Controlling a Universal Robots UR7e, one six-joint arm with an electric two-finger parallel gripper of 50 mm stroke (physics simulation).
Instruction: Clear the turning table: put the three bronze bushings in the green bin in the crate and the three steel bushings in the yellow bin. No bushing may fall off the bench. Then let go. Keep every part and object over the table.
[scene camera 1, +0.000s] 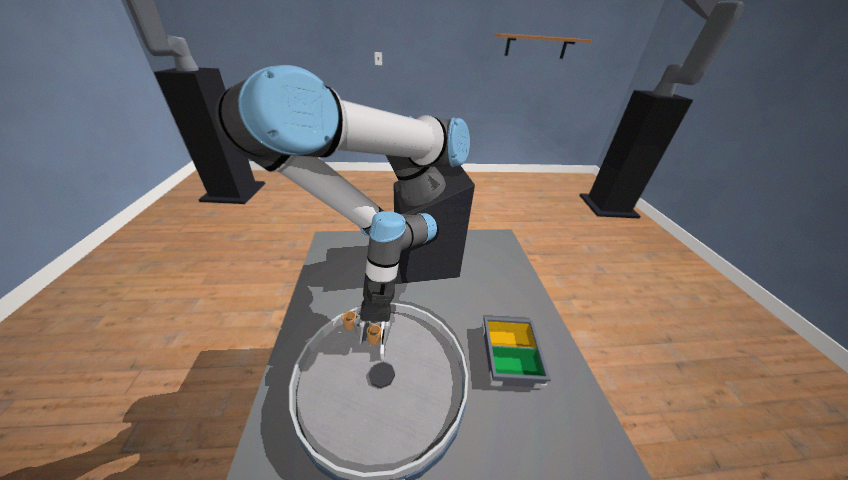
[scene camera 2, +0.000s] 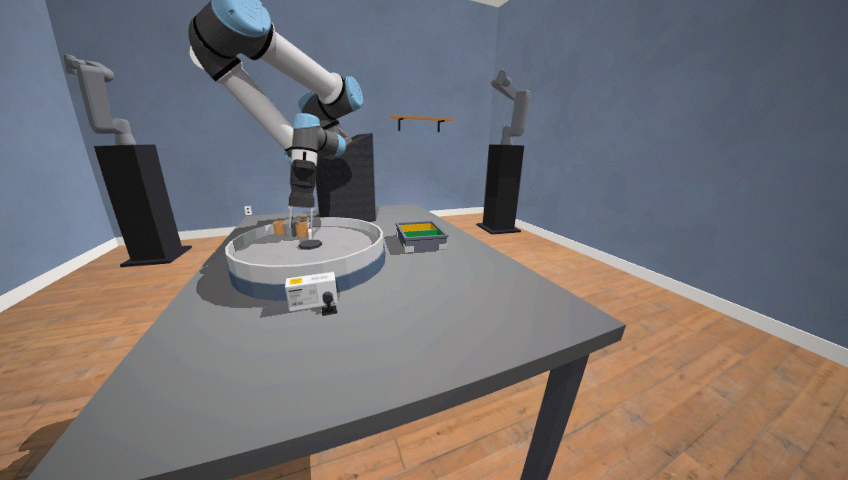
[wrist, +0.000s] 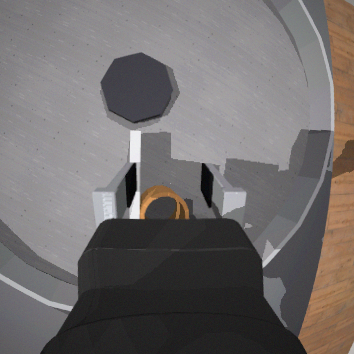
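Seen in the pictures: gripper, fingertip midpoint: (scene camera 1: 372, 341) (scene camera 2: 300, 228) (wrist: 168, 175); arm's base, origin of the base link: (scene camera 1: 423, 190).
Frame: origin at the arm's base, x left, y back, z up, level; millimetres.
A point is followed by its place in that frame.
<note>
My gripper (scene camera 1: 373, 340) {x -118, y -410, z -234 mm} (scene camera 2: 301, 231) {x -118, y -410, z -234 mm} (wrist: 168, 175) {x -118, y -410, z -234 mm} is open, low over the back of the round turning table (scene camera 1: 342, 410) {x -163, y -569, z -268 mm} (scene camera 2: 267, 273) {x -154, y -682, z -255 mm} (wrist: 60, 165) {x -25, y -405, z -268 mm}. A bronze bushing (scene camera 1: 373, 334) (scene camera 2: 302, 228) {x -115, y -397, z -239 mm} (wrist: 158, 190) {x -112, y -397, z -237 mm} stands upright between the spread fingers, nearer the left one in the wrist view and partly hidden by the gripper body. Another bronze bushing (scene camera 1: 349, 320) (scene camera 2: 279, 226) stands to the left, by the rim. Greyish shapes between them are too hidden to identify as steel bushings. The third bronze bushing is not clearly visible. The yellow bin (scene camera 1: 510, 334) {x 288, y -313, z -315 mm} (scene camera 2: 418, 227) {x 291, y -297, z -292 mm} and green bin (scene camera 1: 516, 360) {x 286, y -400, z -315 mm} (scene camera 2: 421, 233) {x 279, y -384, z -289 mm} look empty.
The crate (scene camera 1: 518, 378) {x 263, y -474, z -273 mm} (scene camera 2: 425, 242) {x 268, y -471, z -292 mm} stands right of the turning table, whose raised white rim lies between it and my gripper. A dark hub (scene camera 1: 381, 374) {x -85, y -485, z -260 mm} (scene camera 2: 310, 244) {x -83, y -497, z -260 mm} (wrist: 137, 87) {x -85, y -482, z -260 mm} is at the table's centre. A white box (scene camera 2: 310, 291) {x -62, y -736, z -281 mm} and a small black object (scene camera 2: 328, 302) {x -26, y -761, z -298 mm} stand in front.
</note>
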